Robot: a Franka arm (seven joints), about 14 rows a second.
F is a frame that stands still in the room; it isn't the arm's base.
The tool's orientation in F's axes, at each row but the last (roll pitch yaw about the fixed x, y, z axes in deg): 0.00 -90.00 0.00; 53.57 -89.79 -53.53; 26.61 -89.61 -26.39; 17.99 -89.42 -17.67; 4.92 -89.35 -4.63; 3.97 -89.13 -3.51; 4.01 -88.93 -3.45; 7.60 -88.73 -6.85; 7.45 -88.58 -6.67; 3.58 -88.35 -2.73; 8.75 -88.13 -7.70; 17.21 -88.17 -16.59; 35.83 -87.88 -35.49
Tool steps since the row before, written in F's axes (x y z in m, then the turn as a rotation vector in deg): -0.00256 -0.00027 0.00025 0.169 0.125 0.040; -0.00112 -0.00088 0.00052 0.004 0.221 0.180; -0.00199 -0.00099 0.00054 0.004 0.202 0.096; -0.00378 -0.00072 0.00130 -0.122 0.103 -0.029; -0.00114 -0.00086 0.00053 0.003 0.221 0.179; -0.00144 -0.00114 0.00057 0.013 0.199 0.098; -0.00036 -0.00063 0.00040 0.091 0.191 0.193; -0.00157 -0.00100 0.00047 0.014 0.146 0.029; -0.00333 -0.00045 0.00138 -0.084 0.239 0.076; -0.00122 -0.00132 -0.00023 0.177 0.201 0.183; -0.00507 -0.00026 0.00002 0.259 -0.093 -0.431; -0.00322 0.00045 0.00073 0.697 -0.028 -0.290; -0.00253 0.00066 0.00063 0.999 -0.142 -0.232
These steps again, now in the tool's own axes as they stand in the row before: 0.00025 -0.00027 0.00256 0.040 0.125 -0.169; 0.00052 -0.00088 0.00112 0.179 0.222 -0.004; 0.00053 -0.00098 0.00200 0.095 0.202 -0.004; 0.00127 -0.00069 0.00380 -0.030 0.104 0.121; 0.00052 -0.00085 0.00115 0.179 0.221 -0.002; 0.00055 -0.00113 0.00146 0.098 0.199 -0.013; 0.00039 -0.00063 0.00037 0.194 0.190 -0.089; 0.00044 -0.00098 0.00159 0.029 0.146 -0.015; 0.00130 -0.00040 0.00337 0.073 0.240 0.083; -0.00026 -0.00130 0.00123 0.188 0.199 -0.175; -0.00014 -0.00017 0.00507 -0.422 -0.100 -0.271; 0.00063 0.00049 0.00324 -0.268 -0.038 -0.705; 0.00054 0.00069 0.00254 -0.199 -0.153 -1.005
